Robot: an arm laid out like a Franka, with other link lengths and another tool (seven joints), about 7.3 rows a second.
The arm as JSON. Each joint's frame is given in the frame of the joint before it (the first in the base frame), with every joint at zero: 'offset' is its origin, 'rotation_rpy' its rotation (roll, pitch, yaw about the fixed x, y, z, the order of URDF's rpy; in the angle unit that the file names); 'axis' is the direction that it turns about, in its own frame. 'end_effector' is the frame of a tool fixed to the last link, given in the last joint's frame.
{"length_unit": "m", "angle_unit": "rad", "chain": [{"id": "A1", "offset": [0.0, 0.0, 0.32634], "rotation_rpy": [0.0, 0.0, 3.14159], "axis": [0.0, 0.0, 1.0]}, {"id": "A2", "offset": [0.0, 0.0, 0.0], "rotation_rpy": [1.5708, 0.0, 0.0], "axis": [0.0, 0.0, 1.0]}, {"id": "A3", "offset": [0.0, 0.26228, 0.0], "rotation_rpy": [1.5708, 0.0, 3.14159], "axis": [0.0, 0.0, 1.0]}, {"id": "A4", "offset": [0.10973, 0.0, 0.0], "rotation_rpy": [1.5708, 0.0, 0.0], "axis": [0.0, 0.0, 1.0]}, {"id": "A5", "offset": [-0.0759, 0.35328, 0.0], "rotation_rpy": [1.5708, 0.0, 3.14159], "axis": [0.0, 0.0, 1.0]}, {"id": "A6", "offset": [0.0, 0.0, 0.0], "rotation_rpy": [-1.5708, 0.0, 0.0], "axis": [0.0, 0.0, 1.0]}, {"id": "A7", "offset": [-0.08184, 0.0, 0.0], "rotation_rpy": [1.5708, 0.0, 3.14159], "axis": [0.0, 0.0, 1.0]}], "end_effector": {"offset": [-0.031, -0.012, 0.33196], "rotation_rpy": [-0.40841, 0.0, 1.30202]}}
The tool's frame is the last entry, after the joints.
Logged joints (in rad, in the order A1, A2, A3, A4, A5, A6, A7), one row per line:
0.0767, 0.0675, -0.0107, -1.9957, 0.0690, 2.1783, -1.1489
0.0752, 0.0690, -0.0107, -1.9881, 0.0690, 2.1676, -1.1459
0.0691, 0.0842, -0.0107, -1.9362, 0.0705, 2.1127, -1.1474
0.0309, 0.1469, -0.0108, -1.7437, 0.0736, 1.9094, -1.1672
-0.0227, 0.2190, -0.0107, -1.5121, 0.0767, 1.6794, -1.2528
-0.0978, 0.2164, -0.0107, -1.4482, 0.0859, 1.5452, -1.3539
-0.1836, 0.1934, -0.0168, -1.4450, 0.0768, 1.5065, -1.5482
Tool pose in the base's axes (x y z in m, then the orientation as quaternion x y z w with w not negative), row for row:
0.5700, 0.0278, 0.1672, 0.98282, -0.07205, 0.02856, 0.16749
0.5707, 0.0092, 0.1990, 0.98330, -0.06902, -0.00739, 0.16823
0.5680, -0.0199, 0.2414, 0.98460, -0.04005, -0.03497, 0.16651
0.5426, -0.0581, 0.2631, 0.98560, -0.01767, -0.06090, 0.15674
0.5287, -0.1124, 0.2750, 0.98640, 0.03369, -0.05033, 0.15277
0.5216, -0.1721, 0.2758, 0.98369, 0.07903, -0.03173, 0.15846
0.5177, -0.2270, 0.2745, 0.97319, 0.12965, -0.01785, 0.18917
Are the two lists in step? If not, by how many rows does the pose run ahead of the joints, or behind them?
The pose runs 2 rows ahead of the joints: the pose in row i belongs to the joints in row i + 2.
